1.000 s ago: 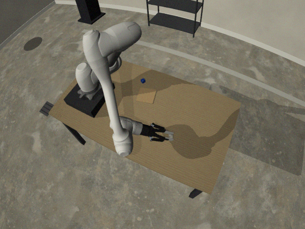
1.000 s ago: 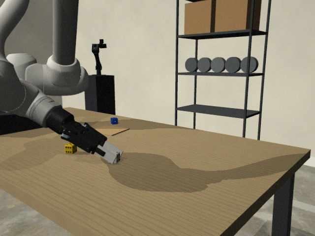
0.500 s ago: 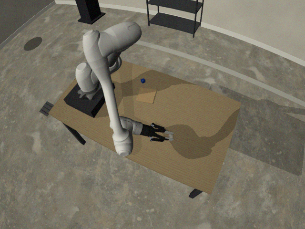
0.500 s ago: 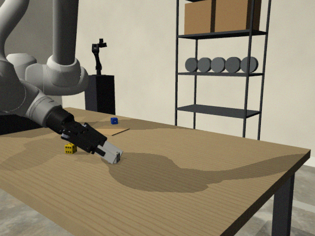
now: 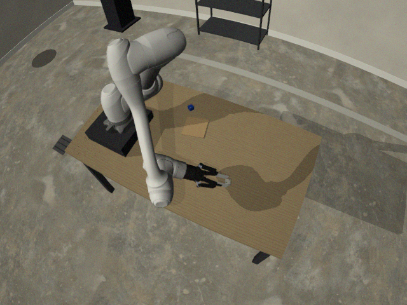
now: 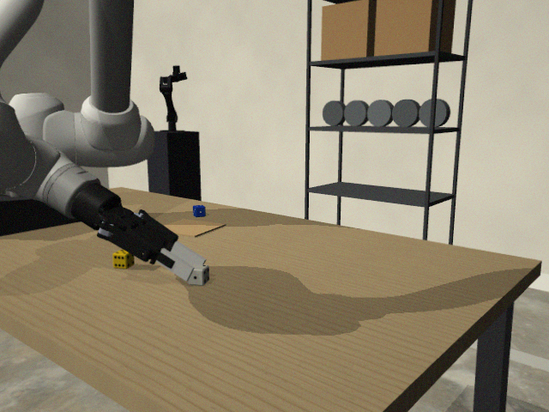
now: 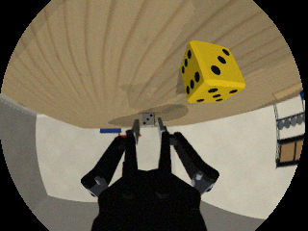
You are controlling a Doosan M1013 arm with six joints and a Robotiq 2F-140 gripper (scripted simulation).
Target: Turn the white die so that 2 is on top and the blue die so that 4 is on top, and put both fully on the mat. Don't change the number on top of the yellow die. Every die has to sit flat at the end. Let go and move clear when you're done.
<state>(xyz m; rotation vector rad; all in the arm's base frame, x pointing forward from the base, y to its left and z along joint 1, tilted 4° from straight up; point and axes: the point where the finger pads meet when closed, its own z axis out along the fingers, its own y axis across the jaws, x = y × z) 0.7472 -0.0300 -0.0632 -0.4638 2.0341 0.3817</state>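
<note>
My gripper is now 30 mm short of the white die, 20 mm to the right of it and 20 mm above it. Round my hand: blue die (430 mm behind, 360 mm to the left, 20 mm below); then mat (330 mm behind, 250 mm to the left, 40 mm below); then yellow die (150 mm behind, 30 mm to the right, 20 mm below).
</note>
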